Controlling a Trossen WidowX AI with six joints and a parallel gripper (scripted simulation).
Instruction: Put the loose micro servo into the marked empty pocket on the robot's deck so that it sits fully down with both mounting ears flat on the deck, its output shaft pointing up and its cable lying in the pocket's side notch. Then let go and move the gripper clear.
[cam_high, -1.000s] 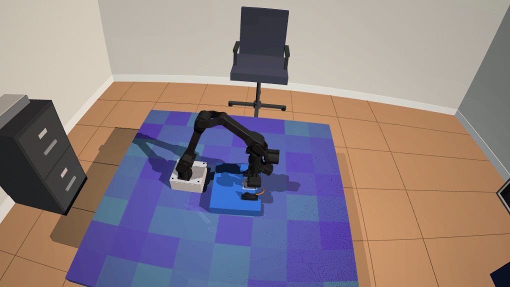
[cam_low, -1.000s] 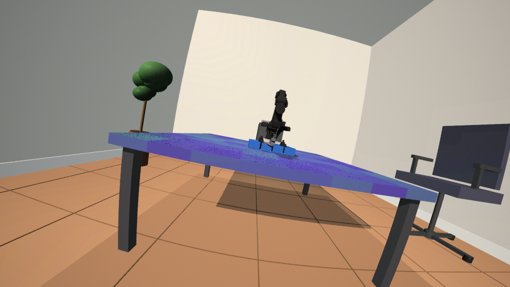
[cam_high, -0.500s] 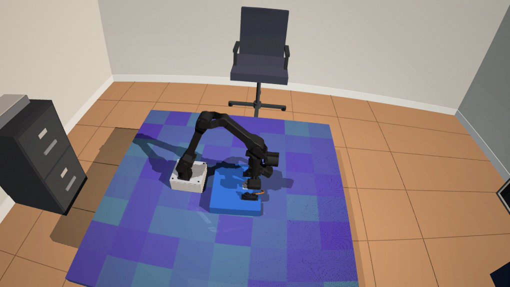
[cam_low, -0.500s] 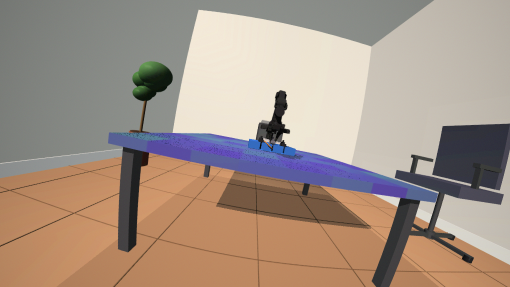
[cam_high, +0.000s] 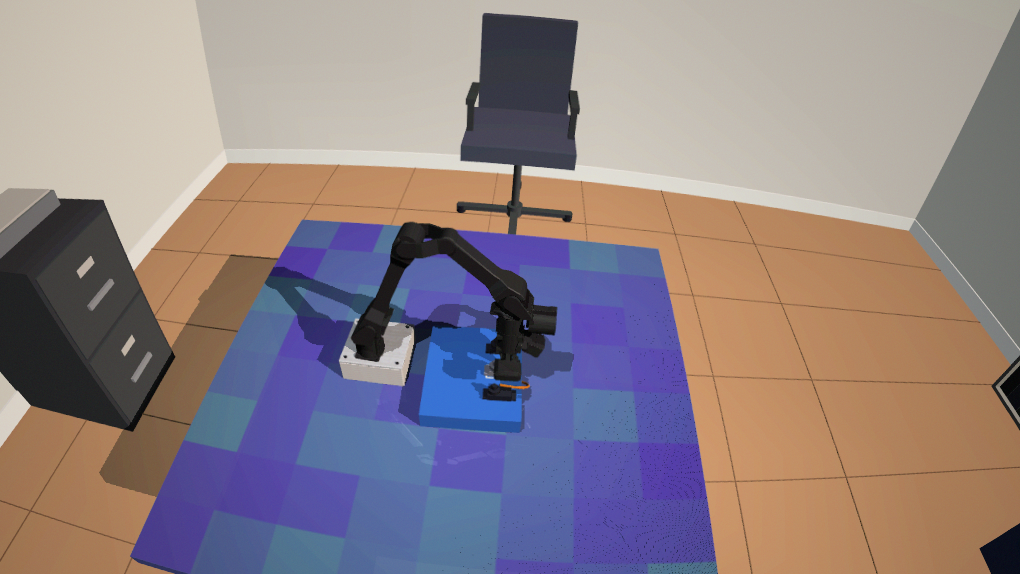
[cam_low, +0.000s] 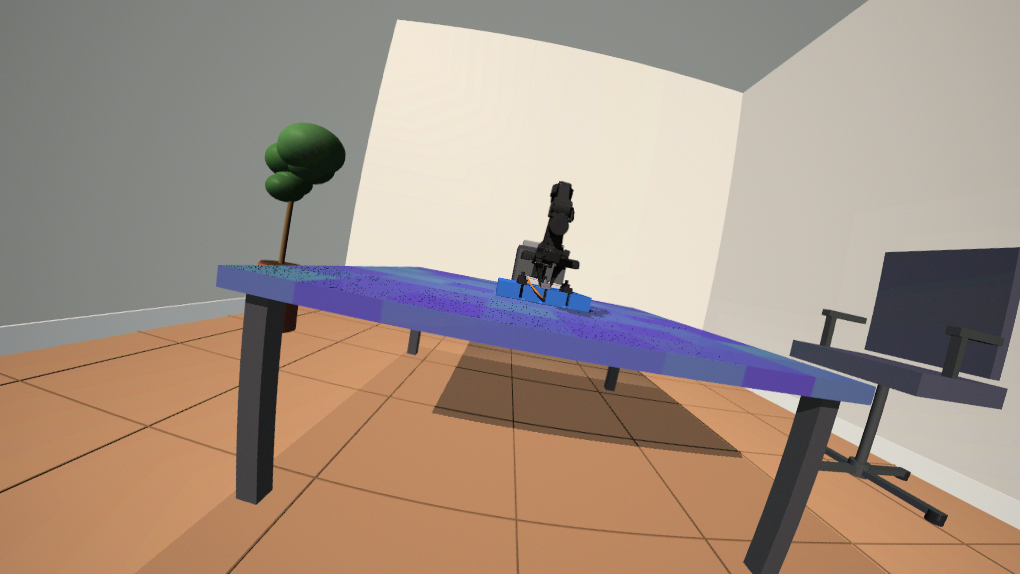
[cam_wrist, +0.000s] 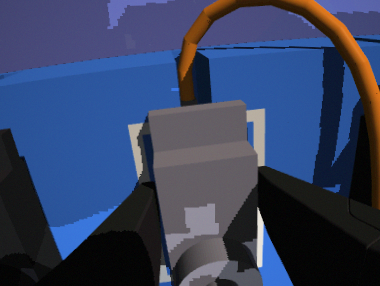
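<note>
The blue deck lies 120 mm behind my gripper tip, 10 mm to the right of it and 30 mm below it.
</note>
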